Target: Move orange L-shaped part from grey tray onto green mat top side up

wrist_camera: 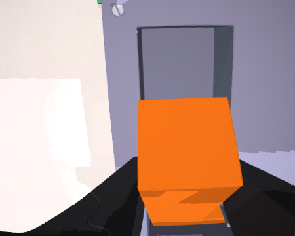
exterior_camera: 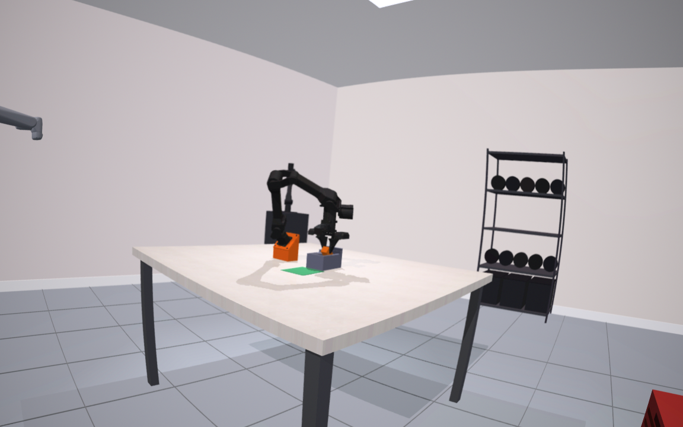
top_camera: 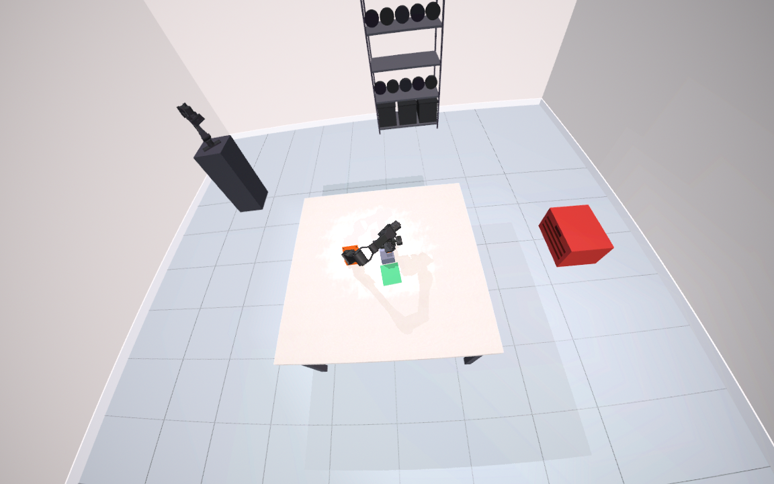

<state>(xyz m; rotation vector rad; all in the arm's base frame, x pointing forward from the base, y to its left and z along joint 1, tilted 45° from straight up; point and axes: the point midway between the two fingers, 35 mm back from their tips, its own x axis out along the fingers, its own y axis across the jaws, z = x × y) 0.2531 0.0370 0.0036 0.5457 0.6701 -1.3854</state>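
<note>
Right now my gripper tip is 150 mm to the left of the green mat and 80 mm above it. The rest, counted from my gripper tip: orange L-shaped part (20 mm behind, 30 mm to the left, 30 mm below).
</note>
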